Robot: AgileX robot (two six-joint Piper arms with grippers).
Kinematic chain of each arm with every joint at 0, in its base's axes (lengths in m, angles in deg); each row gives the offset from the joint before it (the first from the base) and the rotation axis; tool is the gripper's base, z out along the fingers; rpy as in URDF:
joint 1: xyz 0 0 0.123 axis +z
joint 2: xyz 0 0 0 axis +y
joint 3: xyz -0.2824 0 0.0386 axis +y
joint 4: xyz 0.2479 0 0.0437 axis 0.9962 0 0.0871
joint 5: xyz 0 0 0 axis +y
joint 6: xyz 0.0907 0 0.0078 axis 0.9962 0 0.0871
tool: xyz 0 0 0 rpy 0 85 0
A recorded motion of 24 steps. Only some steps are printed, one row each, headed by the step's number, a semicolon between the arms.
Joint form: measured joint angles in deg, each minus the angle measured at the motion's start. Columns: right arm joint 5, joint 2, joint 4, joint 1, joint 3, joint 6; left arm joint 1, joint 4, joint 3, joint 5, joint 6, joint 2.
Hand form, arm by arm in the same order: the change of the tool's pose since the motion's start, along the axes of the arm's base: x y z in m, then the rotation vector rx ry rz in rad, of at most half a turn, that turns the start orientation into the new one. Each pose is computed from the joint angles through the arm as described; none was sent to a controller.
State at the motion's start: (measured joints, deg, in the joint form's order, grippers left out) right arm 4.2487 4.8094 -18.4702 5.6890 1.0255 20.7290; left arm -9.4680 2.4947 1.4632 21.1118 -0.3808 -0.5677
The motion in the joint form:
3: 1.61 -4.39 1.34 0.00 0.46 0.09; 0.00 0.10 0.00 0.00 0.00 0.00
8: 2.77 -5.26 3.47 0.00 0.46 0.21; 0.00 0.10 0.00 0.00 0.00 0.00
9: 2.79 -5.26 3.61 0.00 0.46 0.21; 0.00 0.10 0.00 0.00 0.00 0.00
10: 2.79 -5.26 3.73 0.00 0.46 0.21; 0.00 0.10 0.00 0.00 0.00 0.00
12: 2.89 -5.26 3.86 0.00 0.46 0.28; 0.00 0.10 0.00 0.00 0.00 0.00
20: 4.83 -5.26 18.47 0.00 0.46 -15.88; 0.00 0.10 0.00 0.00 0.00 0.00
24: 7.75 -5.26 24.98 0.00 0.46 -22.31; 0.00 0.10 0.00 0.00 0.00 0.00
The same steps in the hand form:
3: -0.0055 -0.0011 -0.0006 0.0291 -0.0392 -0.0082; 0.0000 0.0001 0.0000 0.0017 -0.0003 0.0001
8: -0.0066 -0.0014 -0.0016 0.0680 -0.0310 -0.0125; 0.0000 0.0001 0.0000 0.0017 -0.0003 0.0001
9: -0.0066 -0.0014 -0.0016 0.0704 -0.0304 -0.0125; 0.0000 0.0001 0.0000 0.0017 -0.0003 0.0001
10: -0.0066 -0.0014 -0.0016 0.0724 -0.0301 -0.0124; 0.0000 0.0001 0.0000 0.0017 -0.0003 0.0001
12: -0.0066 -0.0014 -0.0018 0.0758 -0.0281 -0.0129; 0.0000 0.0001 0.0000 0.0017 -0.0003 0.0001
20: -0.0071 0.0015 -0.0052 0.0456 0.0084 0.0195; 0.0000 0.0001 0.0000 0.0017 -0.0003 0.0001
24: -0.0079 0.0036 -0.0097 0.0427 0.0585 0.0419; 0.0000 0.0001 0.0000 0.0017 -0.0003 0.0001

